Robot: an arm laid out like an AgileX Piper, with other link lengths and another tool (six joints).
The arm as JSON. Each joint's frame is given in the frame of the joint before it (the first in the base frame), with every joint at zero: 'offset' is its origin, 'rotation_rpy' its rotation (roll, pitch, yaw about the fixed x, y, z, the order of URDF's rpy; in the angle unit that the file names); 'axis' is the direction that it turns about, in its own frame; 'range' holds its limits. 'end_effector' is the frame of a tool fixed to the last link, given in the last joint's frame.
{
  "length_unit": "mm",
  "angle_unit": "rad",
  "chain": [
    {
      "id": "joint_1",
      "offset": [
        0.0,
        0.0,
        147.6
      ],
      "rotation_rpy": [
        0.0,
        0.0,
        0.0
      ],
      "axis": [
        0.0,
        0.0,
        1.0
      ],
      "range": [
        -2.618,
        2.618
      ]
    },
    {
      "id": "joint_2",
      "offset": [
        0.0,
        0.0,
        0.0
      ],
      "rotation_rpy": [
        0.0,
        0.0,
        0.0
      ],
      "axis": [
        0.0,
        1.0,
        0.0
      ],
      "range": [
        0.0,
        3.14
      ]
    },
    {
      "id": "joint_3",
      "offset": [
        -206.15,
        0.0,
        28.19
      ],
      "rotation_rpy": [
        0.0,
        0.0,
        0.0
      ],
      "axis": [
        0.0,
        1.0,
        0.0
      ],
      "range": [
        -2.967,
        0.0
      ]
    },
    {
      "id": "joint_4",
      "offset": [
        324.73,
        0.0,
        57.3
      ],
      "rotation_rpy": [
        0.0,
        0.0,
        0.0
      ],
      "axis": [
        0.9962,
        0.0,
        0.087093
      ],
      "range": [
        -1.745,
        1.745
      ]
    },
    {
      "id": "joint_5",
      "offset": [
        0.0,
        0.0,
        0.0
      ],
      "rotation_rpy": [
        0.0,
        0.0,
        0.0
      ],
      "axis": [
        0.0,
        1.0,
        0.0
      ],
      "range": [
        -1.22,
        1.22
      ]
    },
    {
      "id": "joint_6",
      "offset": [
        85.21,
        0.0,
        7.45
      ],
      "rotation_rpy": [
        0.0,
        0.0,
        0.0
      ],
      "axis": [
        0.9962,
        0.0,
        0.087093
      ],
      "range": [
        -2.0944,
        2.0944
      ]
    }
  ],
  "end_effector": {
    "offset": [
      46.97,
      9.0,
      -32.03
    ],
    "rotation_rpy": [
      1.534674,
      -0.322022,
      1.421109
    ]
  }
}
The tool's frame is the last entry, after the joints.
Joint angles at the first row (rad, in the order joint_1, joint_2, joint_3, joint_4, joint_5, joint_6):
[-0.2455 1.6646 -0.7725 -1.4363 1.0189 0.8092]
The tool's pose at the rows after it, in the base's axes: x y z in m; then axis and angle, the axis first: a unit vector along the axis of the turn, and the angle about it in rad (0 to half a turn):
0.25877 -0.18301 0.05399 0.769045 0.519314 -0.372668 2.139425
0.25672 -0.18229 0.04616 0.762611 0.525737 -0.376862 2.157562
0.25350 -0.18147 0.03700 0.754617 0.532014 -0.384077 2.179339
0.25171 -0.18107 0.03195 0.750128 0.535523 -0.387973 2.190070
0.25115 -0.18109 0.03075 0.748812 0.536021 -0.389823 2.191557
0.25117 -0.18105 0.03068 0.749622 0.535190 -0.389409 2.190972
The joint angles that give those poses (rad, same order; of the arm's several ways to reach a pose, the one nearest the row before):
[-0.2471 1.6911 -0.7725 -1.4363 1.0122 0.8092]
[-0.2471 1.7166 -0.7725 -1.4363 1.0084 0.8092]
[-0.2471 1.7479 -0.7725 -1.4364 1.0084 0.8097]
[-0.2471 1.7656 -0.7725 -1.4382 1.0084 0.8114]
[-0.2471 1.7706 -0.7725 -1.4402 1.0102 0.8132]
[-0.2471 1.7706 -0.7725 -1.4402 1.0102 0.8154]

